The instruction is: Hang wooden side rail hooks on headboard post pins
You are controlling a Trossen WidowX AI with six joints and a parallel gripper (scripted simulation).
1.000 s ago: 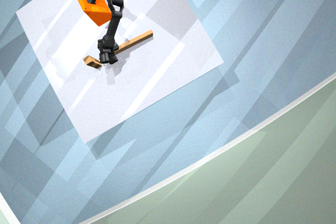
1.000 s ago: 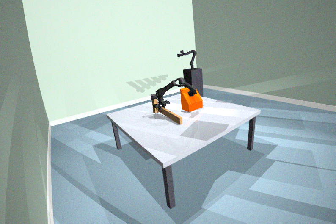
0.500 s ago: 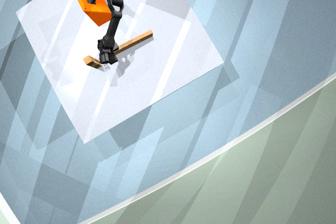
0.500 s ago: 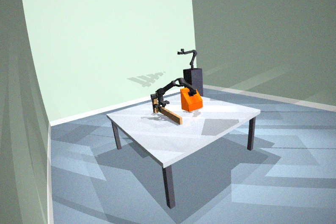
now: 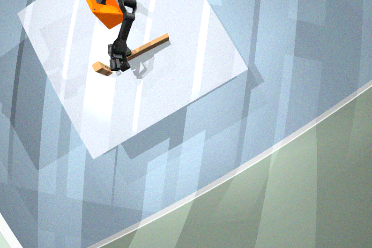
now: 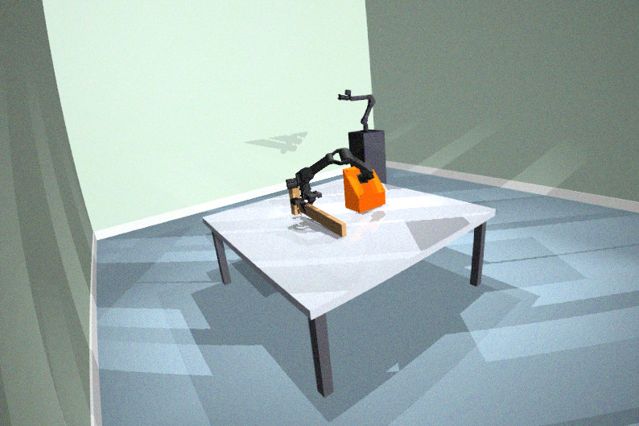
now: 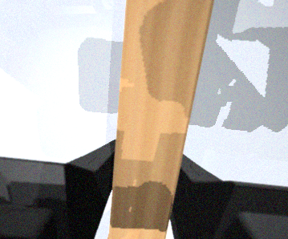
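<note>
Right now the headboard post is 10 mm ahead of my gripper tip, 140 mm to the right of it and 40 mm above it.
</note>
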